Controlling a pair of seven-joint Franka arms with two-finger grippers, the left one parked.
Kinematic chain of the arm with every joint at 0, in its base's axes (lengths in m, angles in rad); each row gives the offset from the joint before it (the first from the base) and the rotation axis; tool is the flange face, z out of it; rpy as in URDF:
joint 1: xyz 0 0 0.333 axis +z
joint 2: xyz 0 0 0 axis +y
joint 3: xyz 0 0 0.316 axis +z
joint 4: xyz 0.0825 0 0 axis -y
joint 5: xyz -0.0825 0 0.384 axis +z
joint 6: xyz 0 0 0 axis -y
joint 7: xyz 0.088 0 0 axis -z
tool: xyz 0 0 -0.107 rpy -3.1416 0 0
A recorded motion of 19 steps. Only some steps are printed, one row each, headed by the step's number.
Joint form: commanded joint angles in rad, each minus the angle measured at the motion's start. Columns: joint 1, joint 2, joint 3, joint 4, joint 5, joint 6, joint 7.
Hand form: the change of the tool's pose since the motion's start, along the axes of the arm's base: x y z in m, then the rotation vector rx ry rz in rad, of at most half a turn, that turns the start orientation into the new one. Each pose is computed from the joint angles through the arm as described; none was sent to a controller.
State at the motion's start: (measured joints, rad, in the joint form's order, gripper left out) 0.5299 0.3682 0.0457 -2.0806 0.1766 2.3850 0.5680
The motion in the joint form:
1: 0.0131 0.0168 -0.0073 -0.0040 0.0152 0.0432 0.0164
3: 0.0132 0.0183 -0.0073 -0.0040 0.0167 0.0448 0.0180
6: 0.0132 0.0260 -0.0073 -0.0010 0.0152 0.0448 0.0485
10: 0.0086 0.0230 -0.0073 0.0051 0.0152 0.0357 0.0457
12: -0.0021 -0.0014 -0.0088 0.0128 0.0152 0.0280 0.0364
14: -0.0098 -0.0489 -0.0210 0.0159 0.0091 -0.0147 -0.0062
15: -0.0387 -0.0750 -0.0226 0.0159 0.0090 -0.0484 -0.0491
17: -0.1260 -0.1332 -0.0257 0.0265 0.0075 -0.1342 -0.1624
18: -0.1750 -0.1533 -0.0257 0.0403 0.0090 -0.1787 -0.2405
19: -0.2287 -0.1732 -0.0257 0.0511 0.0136 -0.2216 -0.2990
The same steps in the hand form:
1: 0.0001 0.0030 -0.0079 0.0110 -0.0156 -0.0273
3: 0.0001 0.0030 -0.0086 0.0114 -0.0151 -0.0302
6: 0.0004 0.0032 -0.0120 0.0048 -0.0088 -0.0592
10: 0.0030 0.0020 -0.0086 0.0062 -0.0085 -0.0599
12: 0.0103 -0.0018 0.0081 0.0207 -0.0299 -0.0619
14: 0.0156 -0.0109 0.0336 0.0265 -0.0434 -0.0285
15: 0.0223 -0.0267 0.0460 0.0295 -0.0403 -0.0119
17: 0.0416 -0.0736 0.0773 0.0394 -0.0359 0.0226
18: 0.0519 -0.0990 0.0913 0.0489 -0.0337 0.0560
19: 0.0607 -0.1276 0.1042 0.0586 -0.0280 0.0633

